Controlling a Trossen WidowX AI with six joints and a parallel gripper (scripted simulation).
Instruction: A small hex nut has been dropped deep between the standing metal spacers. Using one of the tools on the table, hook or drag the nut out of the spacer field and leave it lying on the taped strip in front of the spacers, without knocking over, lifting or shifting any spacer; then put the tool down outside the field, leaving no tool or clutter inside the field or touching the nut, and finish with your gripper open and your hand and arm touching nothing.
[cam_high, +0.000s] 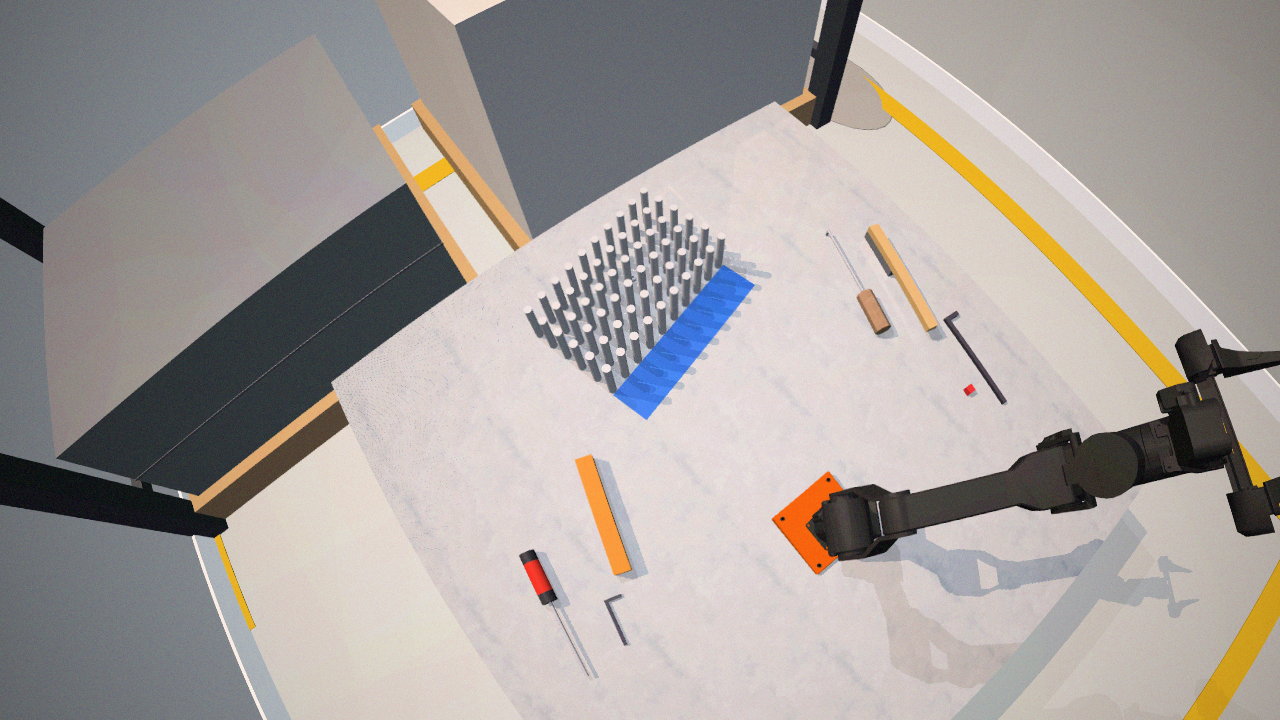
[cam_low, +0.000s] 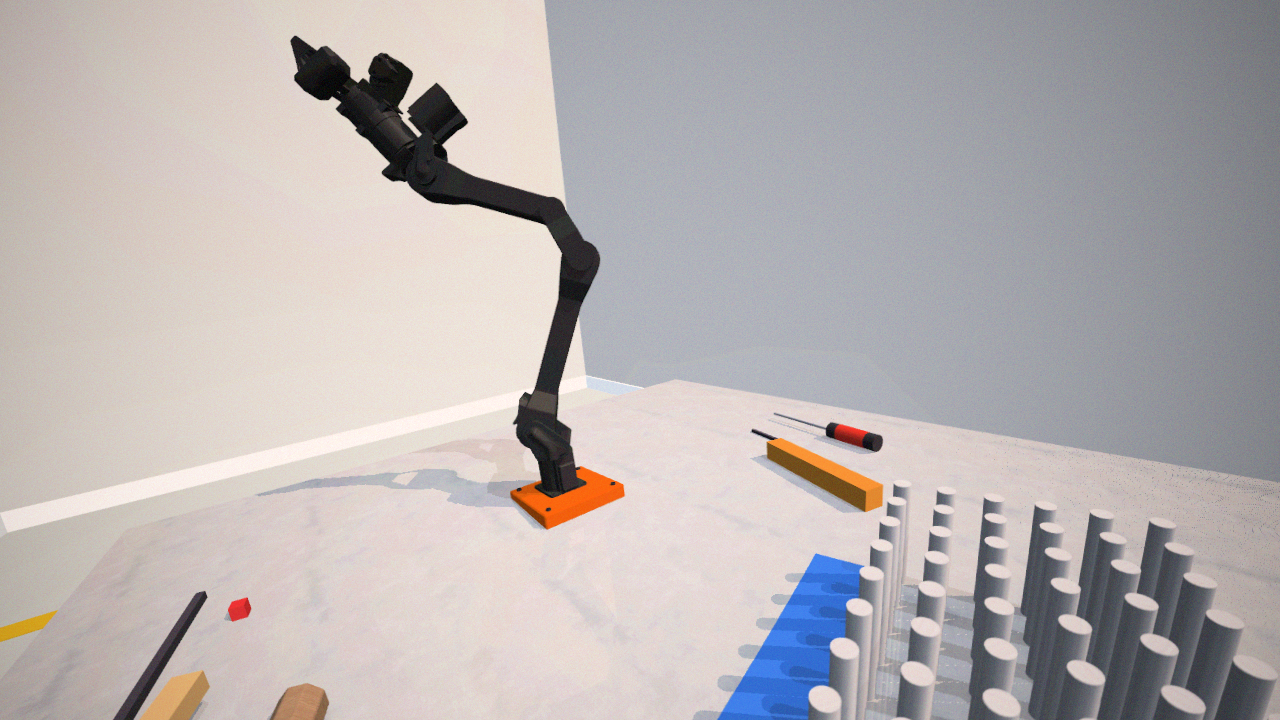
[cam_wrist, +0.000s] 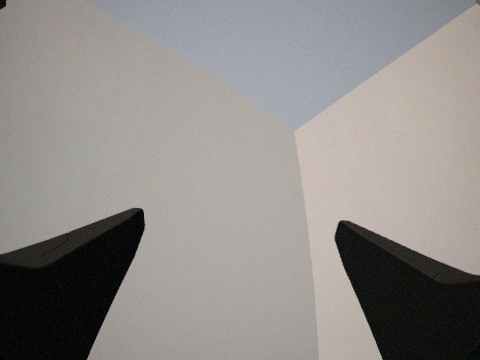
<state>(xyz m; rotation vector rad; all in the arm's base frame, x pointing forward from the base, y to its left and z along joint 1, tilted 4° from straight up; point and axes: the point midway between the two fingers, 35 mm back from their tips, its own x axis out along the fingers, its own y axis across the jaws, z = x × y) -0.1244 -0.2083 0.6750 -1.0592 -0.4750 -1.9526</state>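
My gripper tip is now 53 cm short of the wood-handled hook tool, 19 cm to the left of it and 70 cm above it. Also, from my gripper tip: blue taped strip (63 cm ahead, 18 cm to the left, 71 cm below); orange bar (46 cm ahead, 52 cm to the left, 69 cm below); red cube (17 cm ahead, 20 cm to the right, 70 cm below).
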